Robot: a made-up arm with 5 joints.
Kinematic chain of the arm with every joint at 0, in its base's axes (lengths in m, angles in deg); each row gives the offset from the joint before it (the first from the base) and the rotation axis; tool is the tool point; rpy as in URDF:
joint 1: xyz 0.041 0 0.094 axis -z
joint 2: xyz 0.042 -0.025 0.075 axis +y
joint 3: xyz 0.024 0 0.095 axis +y
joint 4: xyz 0.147 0 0.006 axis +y
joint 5: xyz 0.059 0.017 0 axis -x
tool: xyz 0 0 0 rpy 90 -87.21 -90
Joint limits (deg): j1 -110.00..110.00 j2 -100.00..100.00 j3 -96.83..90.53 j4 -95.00..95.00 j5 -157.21..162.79
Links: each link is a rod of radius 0.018 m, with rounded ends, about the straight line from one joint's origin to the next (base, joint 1, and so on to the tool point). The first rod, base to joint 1, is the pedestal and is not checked.
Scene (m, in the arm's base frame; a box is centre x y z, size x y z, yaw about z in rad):
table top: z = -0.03
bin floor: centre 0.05 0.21 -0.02 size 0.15 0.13 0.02 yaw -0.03
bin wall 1: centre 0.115 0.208 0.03 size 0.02 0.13 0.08 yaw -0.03
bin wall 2: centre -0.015 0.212 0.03 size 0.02 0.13 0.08 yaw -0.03
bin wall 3: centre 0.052 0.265 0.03 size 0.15 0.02 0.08 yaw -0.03
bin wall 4: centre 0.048 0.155 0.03 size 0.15 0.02 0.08 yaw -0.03
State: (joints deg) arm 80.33 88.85 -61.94 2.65 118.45
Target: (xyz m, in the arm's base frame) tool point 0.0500 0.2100 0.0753
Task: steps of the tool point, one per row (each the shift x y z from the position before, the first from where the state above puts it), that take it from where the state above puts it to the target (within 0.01 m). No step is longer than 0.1 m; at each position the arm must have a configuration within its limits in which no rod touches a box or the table.
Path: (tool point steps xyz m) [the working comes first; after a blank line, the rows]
Joints at the target: -89.73 40.07 3.22 69.22 118.45
Straight joint move there: touches bin wall 1.

1: 0.0759 0.0229 0.0038
2: 0.0666 0.0419 0.0043
3: 0.0524 0.0572 0.0049
4: 0.0348 0.0678 0.0054
5: 0.0152 0.0728 0.0060
6: -0.0045 0.0722 0.0064
7: -0.0226 0.0663 0.0069
8: -0.0379 0.0558 0.0071
9: -0.0492 0.0419 0.0075
10: -0.0557 0.0261 0.0077
11: -0.0576 0.0098 0.0078
12: -0.0547 -0.0054 0.0078
13: 0.0000 0.0022 -0.0282
14: 0.0000 -0.0022 -0.0287

